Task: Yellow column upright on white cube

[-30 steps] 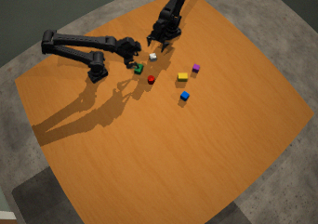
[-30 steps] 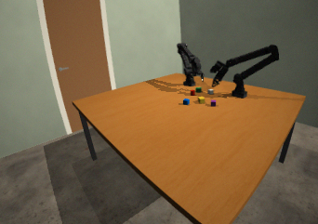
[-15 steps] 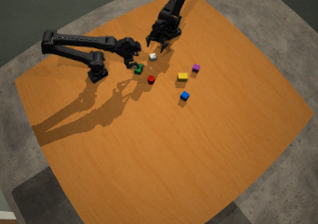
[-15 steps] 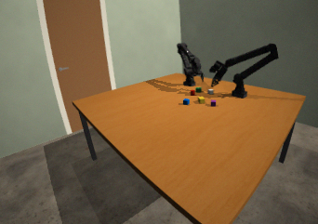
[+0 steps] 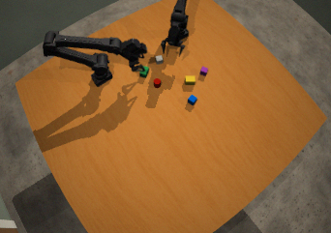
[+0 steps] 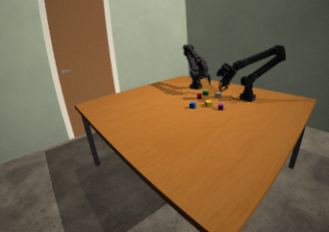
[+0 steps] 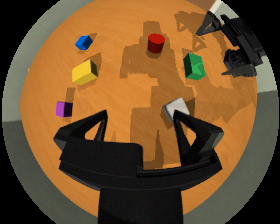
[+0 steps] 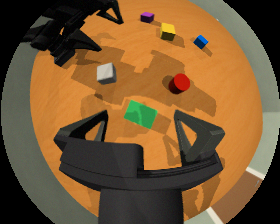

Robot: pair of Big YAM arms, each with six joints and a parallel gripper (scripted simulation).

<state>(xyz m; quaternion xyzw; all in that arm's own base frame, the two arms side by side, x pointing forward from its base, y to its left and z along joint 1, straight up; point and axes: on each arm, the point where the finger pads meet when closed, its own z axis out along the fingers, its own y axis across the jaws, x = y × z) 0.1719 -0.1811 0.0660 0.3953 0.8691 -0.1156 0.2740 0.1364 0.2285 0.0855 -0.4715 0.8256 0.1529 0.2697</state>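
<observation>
Right now the yellow column is 180 mm ahead of my left hand, 10 mm to the left of it and 70 mm below it. Also, from my left hand: white cube (50 mm behind, 50 mm to the right, 70 mm below); then red cylinder (80 mm ahead, 160 mm to the right, 70 mm below); then green cube (30 mm behind, 180 mm to the right, 70 mm below).
</observation>
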